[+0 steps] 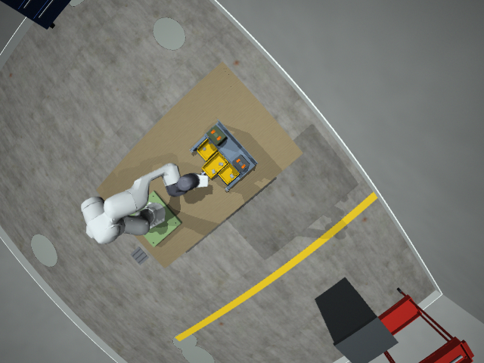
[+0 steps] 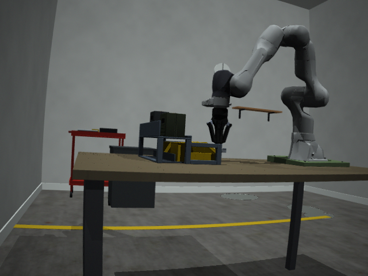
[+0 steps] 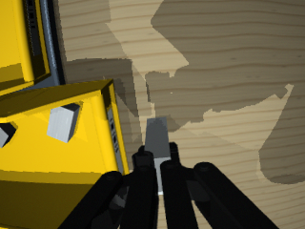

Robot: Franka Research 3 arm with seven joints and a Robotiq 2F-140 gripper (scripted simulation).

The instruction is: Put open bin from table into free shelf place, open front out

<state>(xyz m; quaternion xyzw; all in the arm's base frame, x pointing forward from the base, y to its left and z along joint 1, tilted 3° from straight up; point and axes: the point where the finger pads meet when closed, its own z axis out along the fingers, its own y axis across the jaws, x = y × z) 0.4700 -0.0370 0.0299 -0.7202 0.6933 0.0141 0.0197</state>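
The shelf lip is 80 mm ahead of my hand, 10 mm to the left of it and 40 mm below it. The rest, counted from my hand: shelf board 280 mm ahead, 20 mm to the left, 50 mm above.
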